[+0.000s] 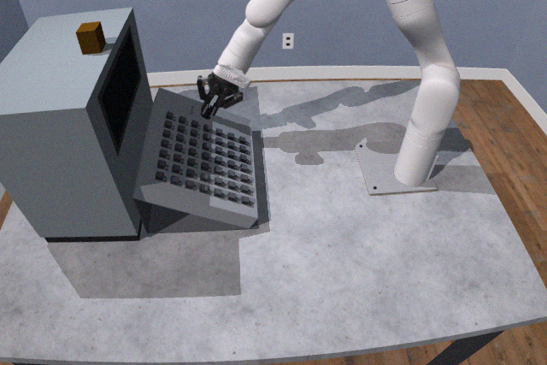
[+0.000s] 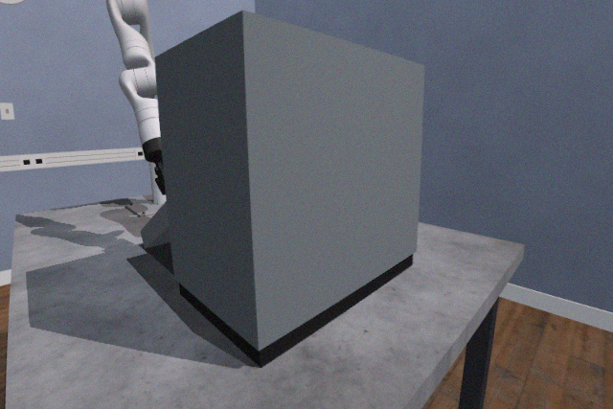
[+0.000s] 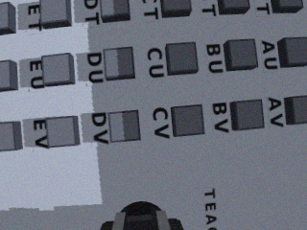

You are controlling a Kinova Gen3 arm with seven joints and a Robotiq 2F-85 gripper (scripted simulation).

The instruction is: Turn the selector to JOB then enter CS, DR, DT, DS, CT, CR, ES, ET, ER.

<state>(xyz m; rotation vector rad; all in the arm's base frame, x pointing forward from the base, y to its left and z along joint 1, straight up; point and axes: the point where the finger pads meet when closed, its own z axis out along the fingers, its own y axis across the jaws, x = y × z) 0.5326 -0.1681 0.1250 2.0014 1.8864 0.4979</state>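
My gripper is now 10 mm short of the black selector knob and 10 mm above it. Also, from my hand: key: 130 mm to the left, 40 mm below, 20 mm behind; then sloped keypad: 110 mm to the left, 60 mm below, 30 mm ahead.
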